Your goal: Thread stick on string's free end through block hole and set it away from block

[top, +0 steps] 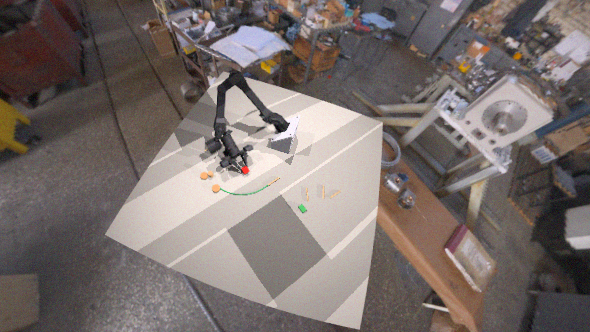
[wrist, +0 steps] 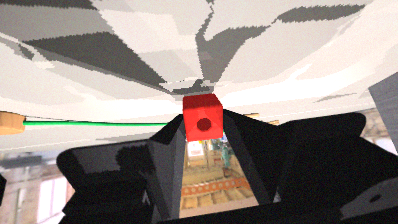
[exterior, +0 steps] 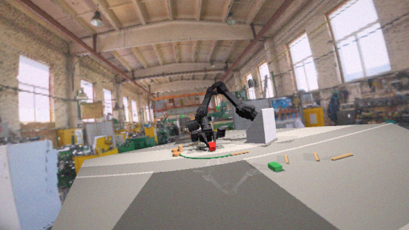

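Now: gripper tip right at the small red block. Also, from my gripper tip: wooden peg: 10 cm ahead, 15 cm to the right, 1 cm below; then small green block: 6 cm ahead, 36 cm to the left, 2 cm below.
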